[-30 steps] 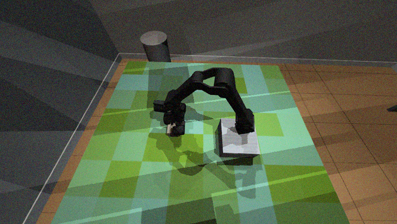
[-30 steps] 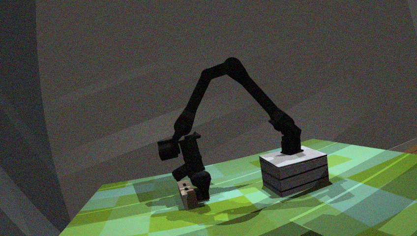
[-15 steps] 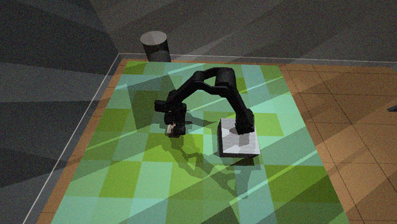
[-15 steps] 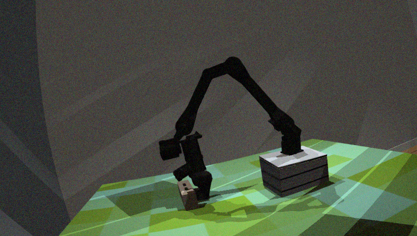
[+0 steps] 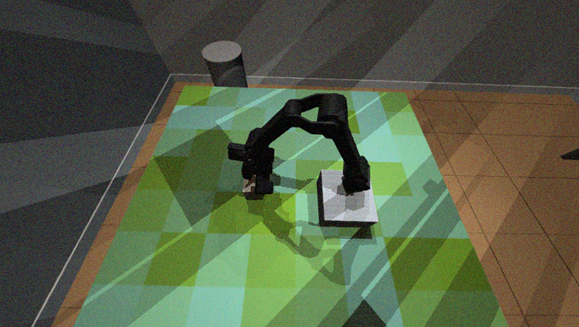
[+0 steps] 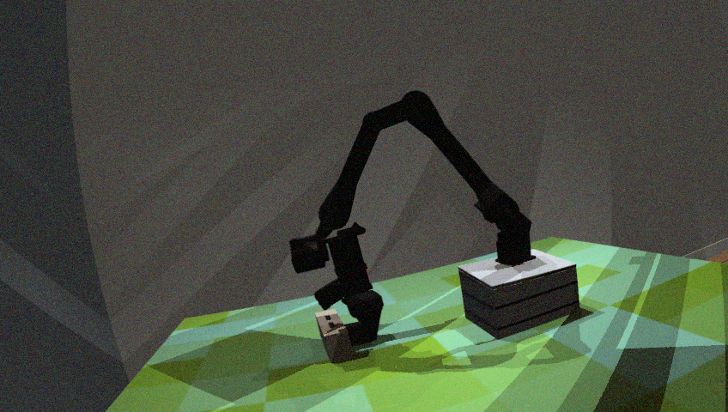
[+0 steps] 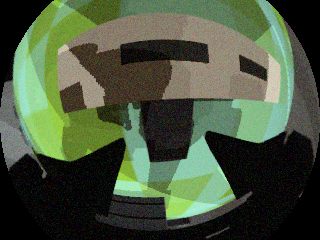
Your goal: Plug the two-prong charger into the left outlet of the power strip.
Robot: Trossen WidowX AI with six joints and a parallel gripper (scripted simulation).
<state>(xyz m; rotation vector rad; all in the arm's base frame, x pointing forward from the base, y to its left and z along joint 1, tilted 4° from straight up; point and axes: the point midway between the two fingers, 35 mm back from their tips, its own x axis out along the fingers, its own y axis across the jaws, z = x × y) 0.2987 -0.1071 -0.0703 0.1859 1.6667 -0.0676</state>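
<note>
Now: gripper tip 4 cm short of the black two-prong charger and 1 cm below it.
</note>
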